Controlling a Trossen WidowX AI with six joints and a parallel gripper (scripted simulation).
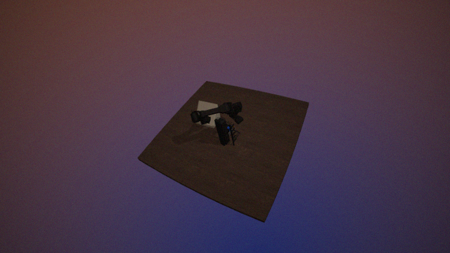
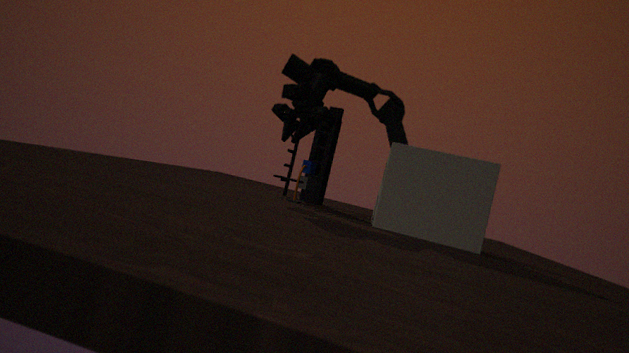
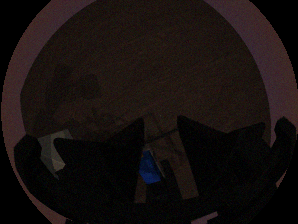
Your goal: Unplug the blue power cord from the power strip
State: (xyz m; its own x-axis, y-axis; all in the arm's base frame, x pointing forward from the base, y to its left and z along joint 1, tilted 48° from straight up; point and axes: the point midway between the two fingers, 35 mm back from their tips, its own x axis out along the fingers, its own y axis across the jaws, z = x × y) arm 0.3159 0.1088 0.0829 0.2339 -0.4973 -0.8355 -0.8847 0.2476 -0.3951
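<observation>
The blue plug is 8 cm to the right of my gripper tip, 5 cm behind it and 4 cm below it. The rest, counted from my gripper tip: black power strip: 15 cm to the right, 7 cm behind, 2 cm below.
</observation>
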